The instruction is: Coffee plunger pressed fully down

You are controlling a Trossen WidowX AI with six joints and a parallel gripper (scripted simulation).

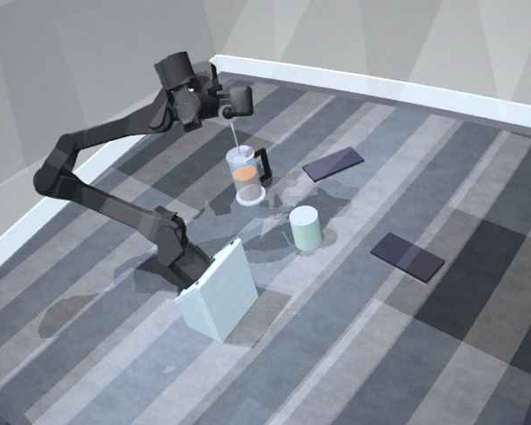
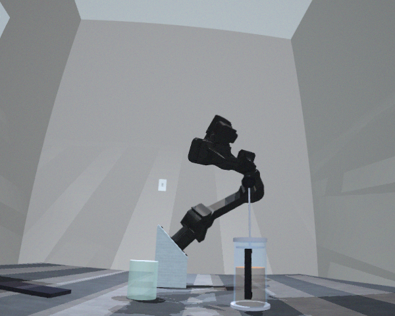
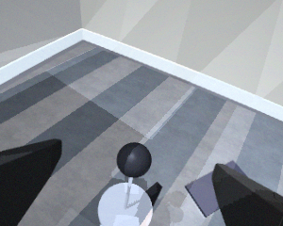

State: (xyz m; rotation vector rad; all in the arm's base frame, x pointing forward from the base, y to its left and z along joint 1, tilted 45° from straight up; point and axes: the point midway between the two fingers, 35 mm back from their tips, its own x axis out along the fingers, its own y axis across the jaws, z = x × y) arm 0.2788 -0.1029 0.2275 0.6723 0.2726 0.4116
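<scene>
My gripper tip is 180 mm above the coffee press and 40 mm short of it.
</scene>
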